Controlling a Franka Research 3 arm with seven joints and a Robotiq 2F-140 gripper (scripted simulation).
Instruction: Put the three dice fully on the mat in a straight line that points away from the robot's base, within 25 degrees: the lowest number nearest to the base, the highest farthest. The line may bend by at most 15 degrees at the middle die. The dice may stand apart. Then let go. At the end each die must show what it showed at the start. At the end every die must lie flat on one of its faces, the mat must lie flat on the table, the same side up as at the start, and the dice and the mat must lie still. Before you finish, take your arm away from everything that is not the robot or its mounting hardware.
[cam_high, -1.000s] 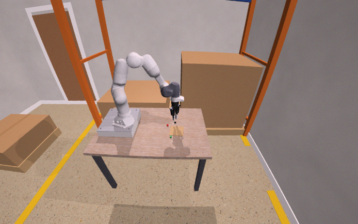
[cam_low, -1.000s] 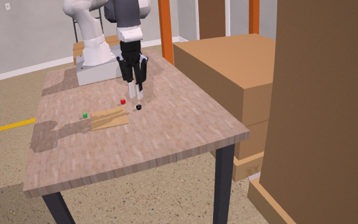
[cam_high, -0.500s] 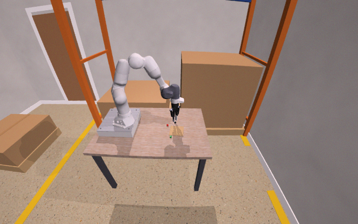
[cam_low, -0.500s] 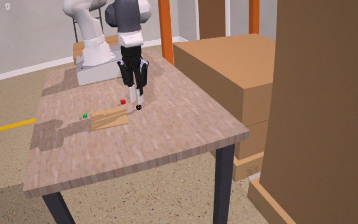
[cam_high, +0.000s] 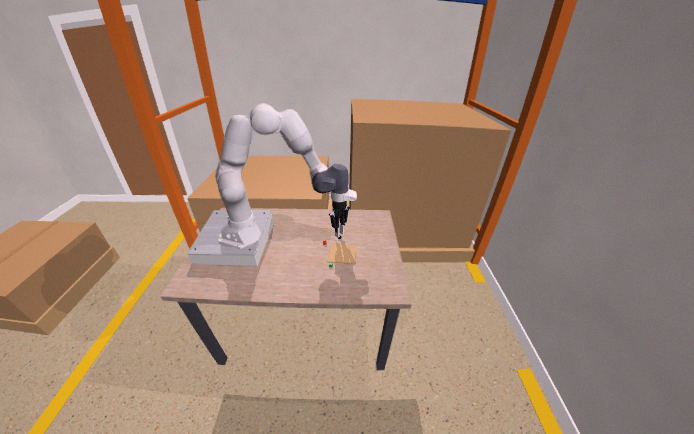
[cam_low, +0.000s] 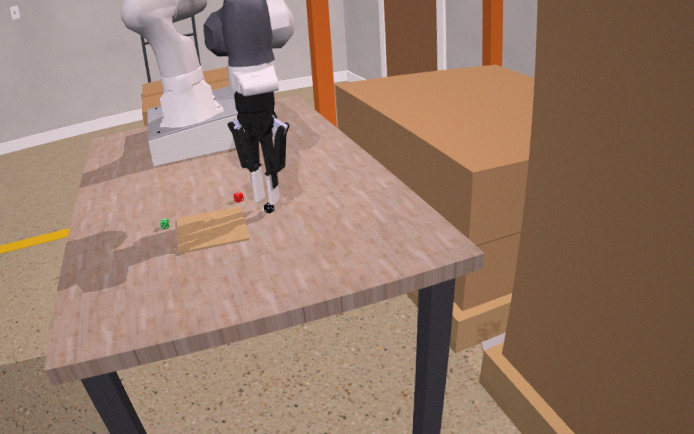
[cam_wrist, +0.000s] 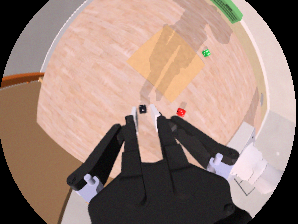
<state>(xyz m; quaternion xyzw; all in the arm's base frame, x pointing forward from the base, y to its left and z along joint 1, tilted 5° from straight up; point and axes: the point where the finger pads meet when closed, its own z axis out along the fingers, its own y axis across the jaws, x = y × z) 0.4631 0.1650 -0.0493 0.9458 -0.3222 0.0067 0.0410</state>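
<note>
The black die is 5 cm below my hand. Also, from my hand: green die: 1 cm behind, 22 cm to the right, 5 cm below; then tan mat: 4 cm ahead, 12 cm to the right, 6 cm below; then red die: 7 cm behind, 6 cm to the right, 5 cm below.
</note>
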